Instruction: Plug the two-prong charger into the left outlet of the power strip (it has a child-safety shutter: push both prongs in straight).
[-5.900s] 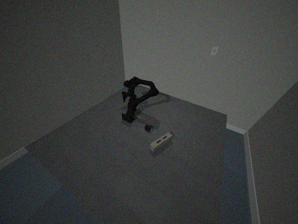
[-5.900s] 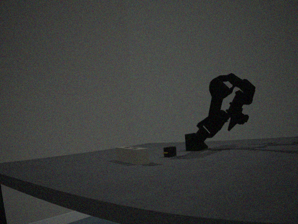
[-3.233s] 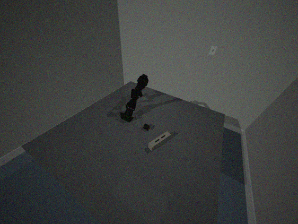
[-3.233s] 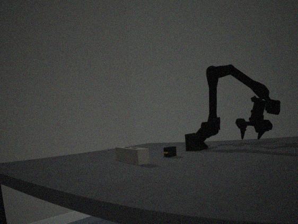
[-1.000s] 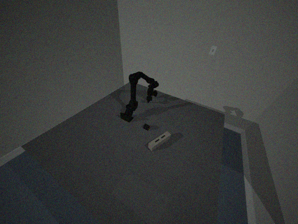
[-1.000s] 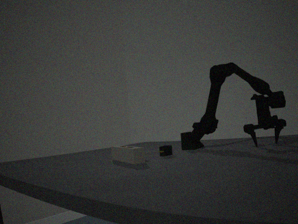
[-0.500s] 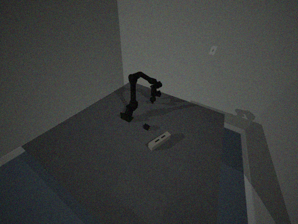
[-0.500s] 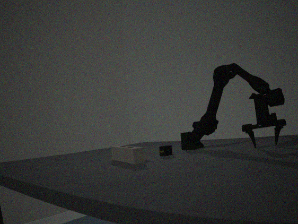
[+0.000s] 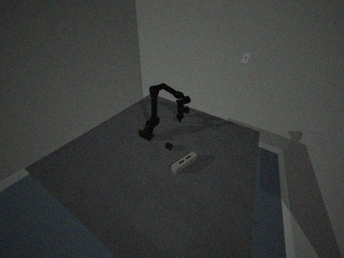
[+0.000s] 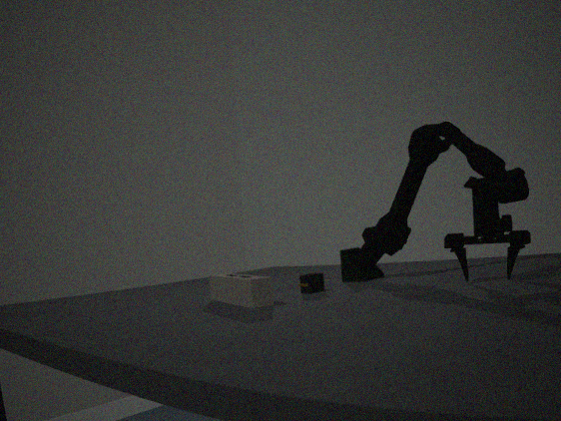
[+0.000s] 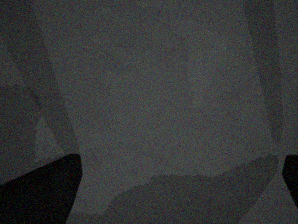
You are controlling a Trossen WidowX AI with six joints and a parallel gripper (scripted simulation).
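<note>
My gripper tip is now 40 cm to the left of the charger, 6 cm short of it and 2 cm below it.
</note>
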